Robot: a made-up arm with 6 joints.
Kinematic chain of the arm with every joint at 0, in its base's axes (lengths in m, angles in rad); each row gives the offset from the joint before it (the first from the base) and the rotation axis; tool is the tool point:
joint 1: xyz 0 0 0.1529 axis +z
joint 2: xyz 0 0 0 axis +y
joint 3: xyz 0 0 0.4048 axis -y
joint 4: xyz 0 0 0 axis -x
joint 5: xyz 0.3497 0 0 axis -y
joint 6: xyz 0 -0.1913 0 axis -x
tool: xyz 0 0 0
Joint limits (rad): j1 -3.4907..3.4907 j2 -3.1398..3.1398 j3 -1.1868..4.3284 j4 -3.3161..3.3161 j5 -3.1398..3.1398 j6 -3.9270..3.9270
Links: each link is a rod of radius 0.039 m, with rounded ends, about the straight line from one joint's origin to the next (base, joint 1, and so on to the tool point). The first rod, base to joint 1, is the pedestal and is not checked.
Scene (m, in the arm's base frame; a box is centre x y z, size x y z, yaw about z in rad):
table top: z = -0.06
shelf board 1: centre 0.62 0 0.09 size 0.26 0.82 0.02 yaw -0.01
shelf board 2: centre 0.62 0 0.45 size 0.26 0.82 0.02 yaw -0.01
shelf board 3: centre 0.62 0 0.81 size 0.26 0.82 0.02 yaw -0.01
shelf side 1: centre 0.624 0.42 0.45 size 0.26 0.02 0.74 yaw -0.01
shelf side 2: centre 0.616 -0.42 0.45 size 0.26 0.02 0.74 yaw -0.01
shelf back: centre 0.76 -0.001 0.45 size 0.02 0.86 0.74 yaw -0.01
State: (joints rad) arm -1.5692 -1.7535 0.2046 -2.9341 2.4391 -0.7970
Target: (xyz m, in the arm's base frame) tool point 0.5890 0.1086 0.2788
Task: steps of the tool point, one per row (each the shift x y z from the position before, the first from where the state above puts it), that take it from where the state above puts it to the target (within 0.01 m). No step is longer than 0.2 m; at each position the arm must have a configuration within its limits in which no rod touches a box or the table.
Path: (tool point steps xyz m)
1: -0.0774 -0.1005 0.1236
2: -0.0215 -0.1302 0.0689
3: 0.0344 -0.1214 0.0118
4: 0.0713 -0.0817 -0.0405
5: 0.0783 -0.0272 -0.0814
6: 0.0547 0.0234 -0.1068
7: 0.0098 0.0548 -0.1148
8: 0.0916 -0.0013 0.0094
9: 0.0851 -0.0009 -0.0002
10: 0.0763 -0.0003 -0.0092

